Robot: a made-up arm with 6 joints.
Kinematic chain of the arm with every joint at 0, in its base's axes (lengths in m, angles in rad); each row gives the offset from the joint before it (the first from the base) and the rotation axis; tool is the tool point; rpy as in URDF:
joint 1: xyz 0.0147 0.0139 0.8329 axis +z
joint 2: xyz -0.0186 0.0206 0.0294 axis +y
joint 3: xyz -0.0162 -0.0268 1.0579 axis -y
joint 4: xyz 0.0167 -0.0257 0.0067 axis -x
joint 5: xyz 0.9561 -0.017 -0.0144 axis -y
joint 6: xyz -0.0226 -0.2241 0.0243 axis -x
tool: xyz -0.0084 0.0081 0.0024 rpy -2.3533 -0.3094 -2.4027
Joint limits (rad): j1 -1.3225..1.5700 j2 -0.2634..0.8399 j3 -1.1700..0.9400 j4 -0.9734..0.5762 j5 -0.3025..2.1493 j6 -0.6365..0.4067
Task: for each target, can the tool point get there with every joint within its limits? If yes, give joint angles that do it. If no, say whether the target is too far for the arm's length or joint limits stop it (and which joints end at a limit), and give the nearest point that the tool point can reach.
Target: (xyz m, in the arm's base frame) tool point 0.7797 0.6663 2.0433
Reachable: yes | joints 0.9737 0.0692 0.1570 0.3145 1.3479 -0.1693
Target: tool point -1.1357 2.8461 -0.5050
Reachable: no: too far | nearest point 0.1348 1.4727 0.8756 | short by 2.325 m
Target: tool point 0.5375 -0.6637 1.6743
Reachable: yes | joints -0.6046 -0.0494 -0.2598 -0.1214 1.0842 -0.1909
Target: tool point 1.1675 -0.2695 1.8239
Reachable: yes | joints -0.0553 0.2420 0.3094 -0.6928 0.0411 -0.1441
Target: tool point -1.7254 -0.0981 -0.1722
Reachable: no: joint limits stop it (at a limit: joint 1, joint 2, joint 3, joint 5, joint 6) | nearest point -0.1663 -0.3639 0.7136 | short by 1.813 m
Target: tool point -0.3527 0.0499 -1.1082
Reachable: no: joint limits stop it (at a limit: joint 1, joint 2, joint 5, joint 6) | nearest point -0.0153 -0.4567 0.6387 | short by 1.850 m
